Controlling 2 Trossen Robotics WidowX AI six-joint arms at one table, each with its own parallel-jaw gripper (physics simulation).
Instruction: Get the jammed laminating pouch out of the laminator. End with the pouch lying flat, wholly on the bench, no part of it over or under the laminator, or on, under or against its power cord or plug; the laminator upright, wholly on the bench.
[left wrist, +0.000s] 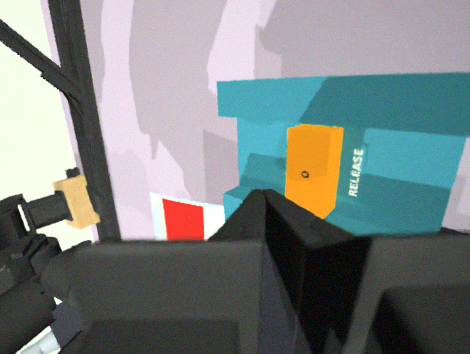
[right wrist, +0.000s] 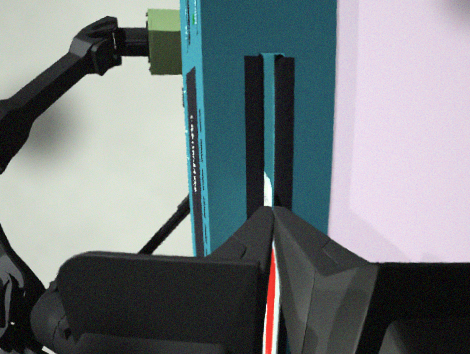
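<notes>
The teal laminator is on the lilac bench. Its orange release lever shows beside the word RELEASE. The laminating pouch, white with a red band, sticks out of the laminator's dark slot. My right gripper is shut on the pouch, which shows edge-on between its fingers close to the slot. My left gripper is shut, with nothing seen between its fingers. Its tips appear just below and left of the lever; they hide part of the laminator. The gap between them is unclear.
A black bar runs along the bench's left side in the left wrist view. A tan block on black arm parts is beyond it. A green block on a black jointed part is beside the laminator in the right wrist view.
</notes>
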